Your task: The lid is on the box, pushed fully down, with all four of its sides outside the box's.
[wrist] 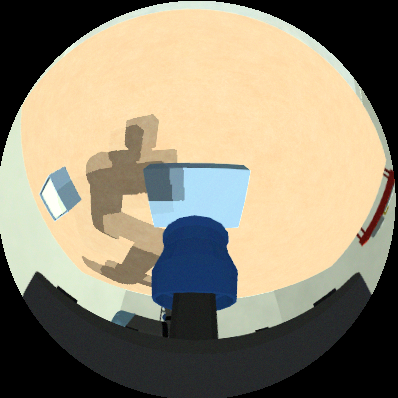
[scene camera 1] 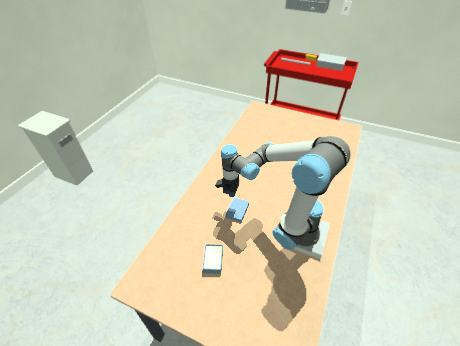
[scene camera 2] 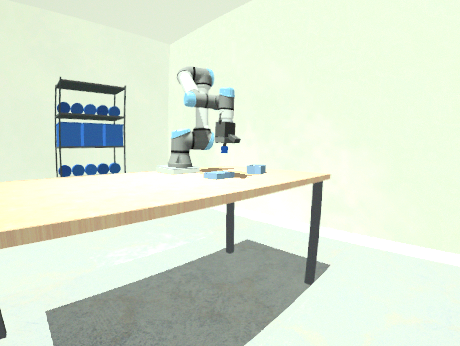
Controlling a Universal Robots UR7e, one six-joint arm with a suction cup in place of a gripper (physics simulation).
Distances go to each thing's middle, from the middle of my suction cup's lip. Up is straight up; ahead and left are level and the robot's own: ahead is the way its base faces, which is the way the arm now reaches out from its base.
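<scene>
The lid [wrist: 174,189] is 120 mm below my suction cup and 30 mm behind it, and going by their middles, it is the nearest to my suction cup of the things named here. The box [wrist: 58,194], counted from my suction cup as well, is 320 mm to the left, 110 mm below and 20 mm behind.
</scene>
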